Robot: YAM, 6 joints.
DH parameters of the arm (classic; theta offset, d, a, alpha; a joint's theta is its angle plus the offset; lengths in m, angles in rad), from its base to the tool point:
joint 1: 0 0.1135 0.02 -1.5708
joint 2: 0 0 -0.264 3.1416
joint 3: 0.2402 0 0.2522 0
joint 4: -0.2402 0 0.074 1.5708
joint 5: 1.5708 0 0 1.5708
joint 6: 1.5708 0.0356 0 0
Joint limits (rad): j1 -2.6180..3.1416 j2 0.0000..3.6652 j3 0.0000..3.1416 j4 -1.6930..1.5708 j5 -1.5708..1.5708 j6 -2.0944..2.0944
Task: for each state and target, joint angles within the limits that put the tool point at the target. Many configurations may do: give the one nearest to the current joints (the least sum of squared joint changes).
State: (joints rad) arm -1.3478 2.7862 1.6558 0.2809 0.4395 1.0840
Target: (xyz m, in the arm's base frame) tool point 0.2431 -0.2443 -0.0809
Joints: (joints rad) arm -0.7461 2.5487 1.0845 0.0791 0.4157 1.0840
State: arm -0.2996 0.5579 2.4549 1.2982 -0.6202 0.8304
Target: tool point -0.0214 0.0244 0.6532
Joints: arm -0.2252 1.0955 1.8874 1.3339 -0.5631 0.8304
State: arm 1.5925 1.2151 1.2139 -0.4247 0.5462 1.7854
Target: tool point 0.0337 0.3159 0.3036
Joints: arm 1.5223 1.4307 1.1651 -0.4045 0.5411 1.7854
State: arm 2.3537 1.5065 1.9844 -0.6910 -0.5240 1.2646
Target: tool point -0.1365 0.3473 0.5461
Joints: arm 1.9045 1.7954 2.2840 -0.4202 -0.4419 1.2646
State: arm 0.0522 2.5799 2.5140 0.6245 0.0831 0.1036
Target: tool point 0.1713 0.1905 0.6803
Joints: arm 0.8348 2.0283 2.8513 0.7752 -0.0262 0.1036
